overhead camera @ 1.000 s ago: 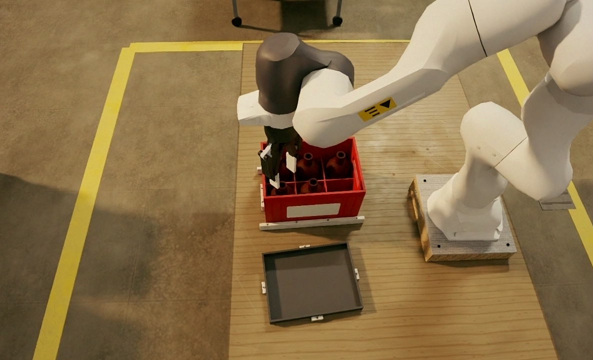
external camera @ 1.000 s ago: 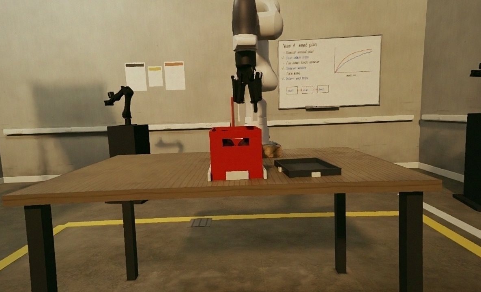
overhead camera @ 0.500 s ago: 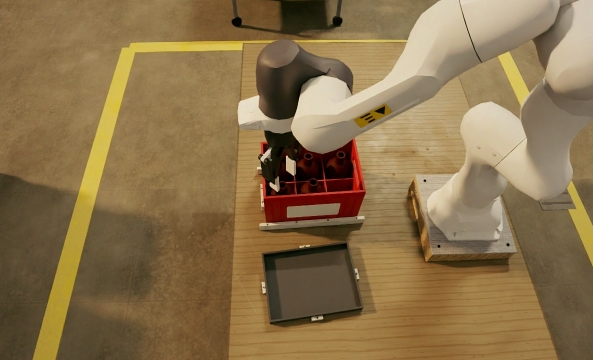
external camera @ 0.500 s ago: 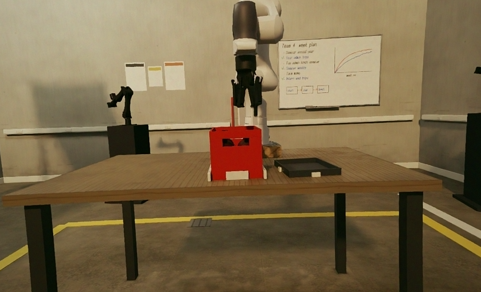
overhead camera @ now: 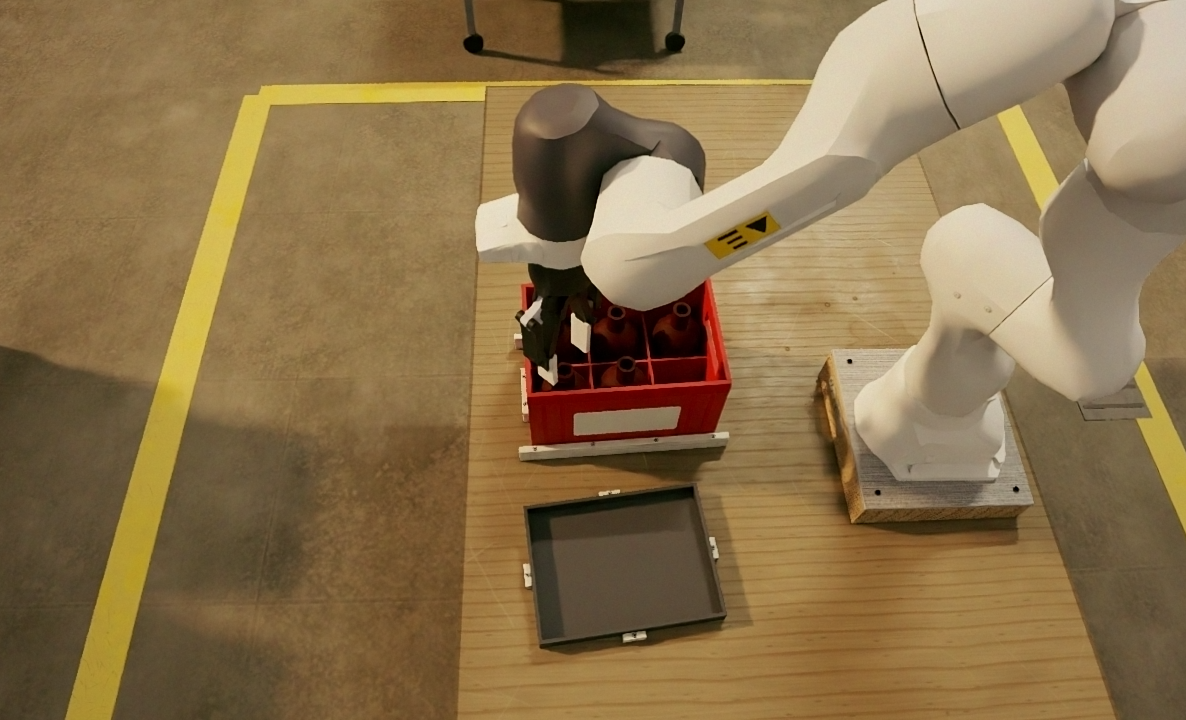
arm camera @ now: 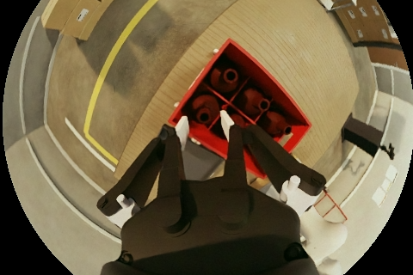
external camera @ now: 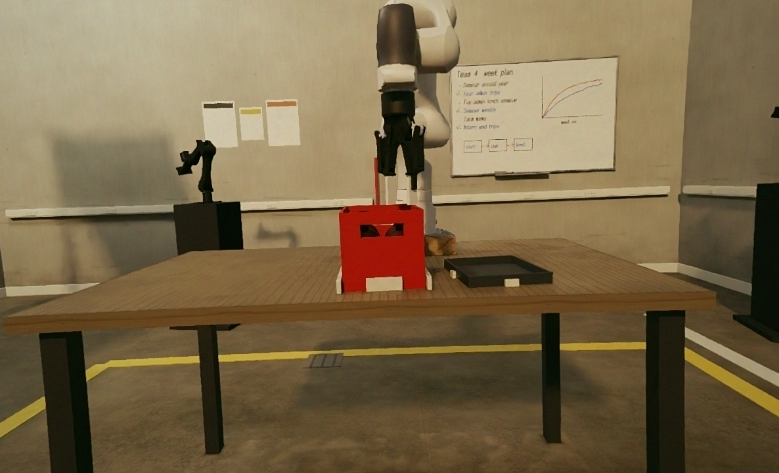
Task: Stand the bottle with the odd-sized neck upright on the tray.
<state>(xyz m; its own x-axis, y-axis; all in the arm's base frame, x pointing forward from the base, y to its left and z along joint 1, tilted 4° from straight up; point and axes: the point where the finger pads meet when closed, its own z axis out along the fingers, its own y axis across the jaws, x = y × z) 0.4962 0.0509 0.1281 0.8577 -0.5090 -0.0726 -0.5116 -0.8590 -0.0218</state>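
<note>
The glass bottle is 13 cm below my hand, 8 cm behind it and 2 cm to the right of it. From my hand the other things lie so: crate 13 cm below, 7 cm to the right, 7 cm behind; dark tray 20 cm to the left, 20 cm below, 12 cm behind.
</note>
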